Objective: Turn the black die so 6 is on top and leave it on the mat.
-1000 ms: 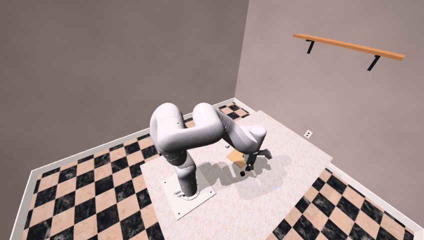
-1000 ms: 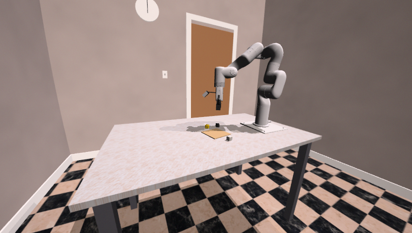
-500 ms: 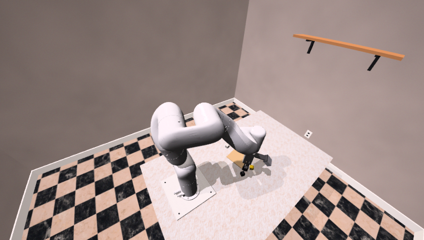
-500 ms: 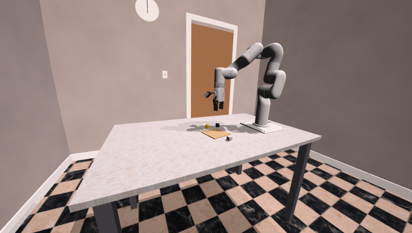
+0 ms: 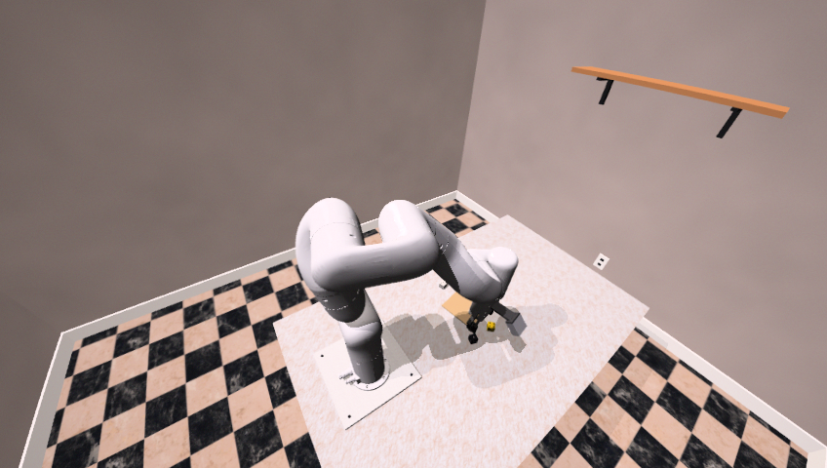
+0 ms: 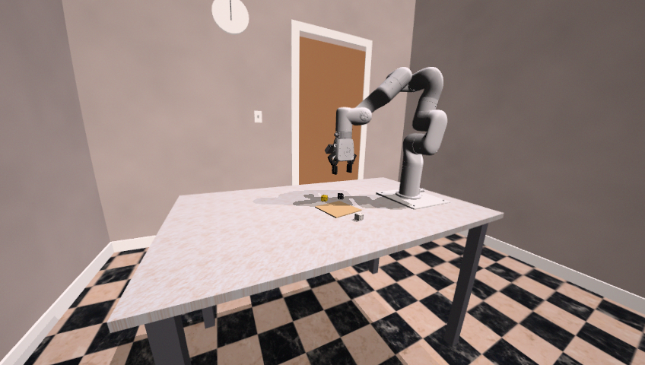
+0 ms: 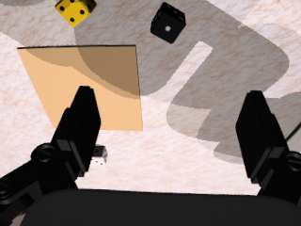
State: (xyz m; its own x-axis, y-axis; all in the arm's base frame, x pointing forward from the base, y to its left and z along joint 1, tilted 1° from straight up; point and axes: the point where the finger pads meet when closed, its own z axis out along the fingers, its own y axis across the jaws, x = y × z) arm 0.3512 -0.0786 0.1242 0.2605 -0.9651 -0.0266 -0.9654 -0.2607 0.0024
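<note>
My hand is 120 mm above the black die. The rest, counted from my hand: white die (50 mm ahead, 250 mm to the left, 120 mm below); then tan mat (70 mm ahead, 120 mm to the left, 130 mm below); then yellow die (90 mm ahead, 120 mm below).
</note>
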